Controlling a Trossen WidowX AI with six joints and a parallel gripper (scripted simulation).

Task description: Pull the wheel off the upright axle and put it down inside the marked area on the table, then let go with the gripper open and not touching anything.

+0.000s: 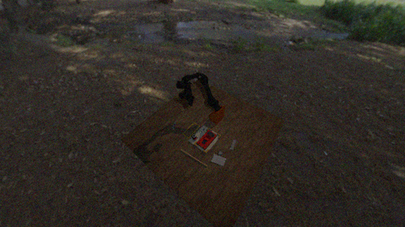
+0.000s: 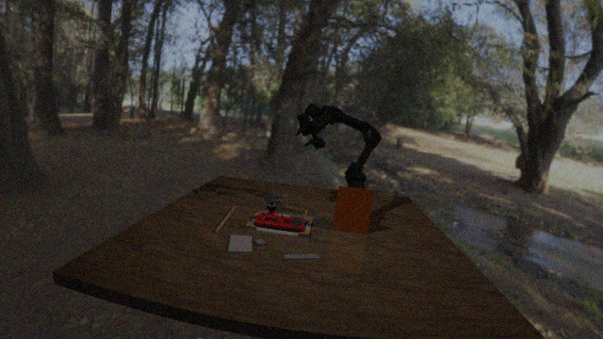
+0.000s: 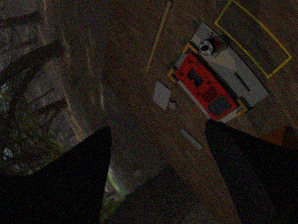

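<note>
Now: the dark round wheel 300 mm below my gripper tip, 100 mm ahead of it and 90 mm to the left of it. The rest, counted from my gripper tip: wooden stick 330 mm below, 280 mm ahead, 200 mm to the left; flat grey strip 450 mm to the left, 340 mm below, 40 mm behind.
</note>
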